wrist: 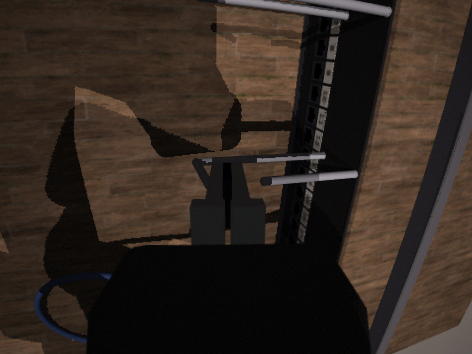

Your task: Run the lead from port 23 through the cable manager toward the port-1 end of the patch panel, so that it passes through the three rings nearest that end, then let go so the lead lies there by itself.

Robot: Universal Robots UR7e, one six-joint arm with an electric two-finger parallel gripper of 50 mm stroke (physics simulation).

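Note:
My gripper is shut, with no lead visible between its dark fingers. Its fingertips overlap a grey ring of the cable manager in view; whether they touch it is unclear. This ring has a bent outer end, and a second rod runs beside it. Another pair of ring rods shows at the top edge. The cable manager's black plate stands right of the patch panel's row of ports. The blue lead curves at the lower left and passes out of sight behind the gripper body. Whether it runs through a ring is hidden.
A long grey rail runs slanting along the right side. The brown wood-patterned surface lies beneath, with dark shadows across it. The black gripper body hides the lower middle, including the near end of the panel.

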